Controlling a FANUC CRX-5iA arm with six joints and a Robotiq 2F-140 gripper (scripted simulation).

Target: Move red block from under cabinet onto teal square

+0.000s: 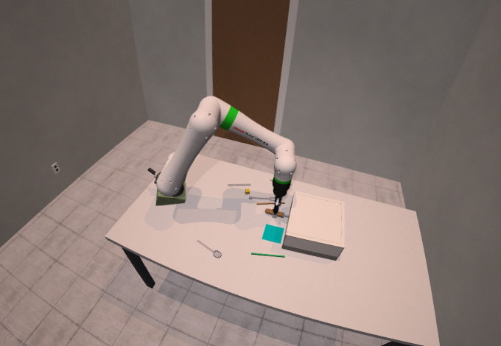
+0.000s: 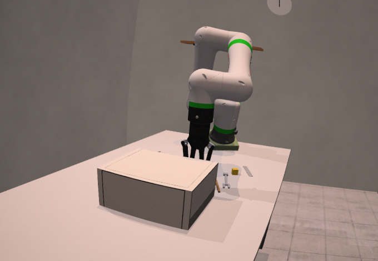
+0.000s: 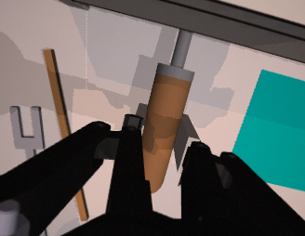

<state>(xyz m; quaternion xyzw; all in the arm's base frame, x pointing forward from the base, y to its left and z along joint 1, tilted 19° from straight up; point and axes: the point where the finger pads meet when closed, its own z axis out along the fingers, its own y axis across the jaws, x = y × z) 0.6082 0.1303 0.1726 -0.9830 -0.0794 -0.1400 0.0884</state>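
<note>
The teal square is 120 mm to the right of my hand, 40 mm below it and 40 mm ahead of it. Also, from my hand: brown stick: 70 mm to the left, 60 mm behind, 30 mm below; then hook tool: 130 mm ahead, 20 mm below, 10 mm to the right; then grey wrench: 120 mm behind, 90 mm to the left, 30 mm below.
</note>
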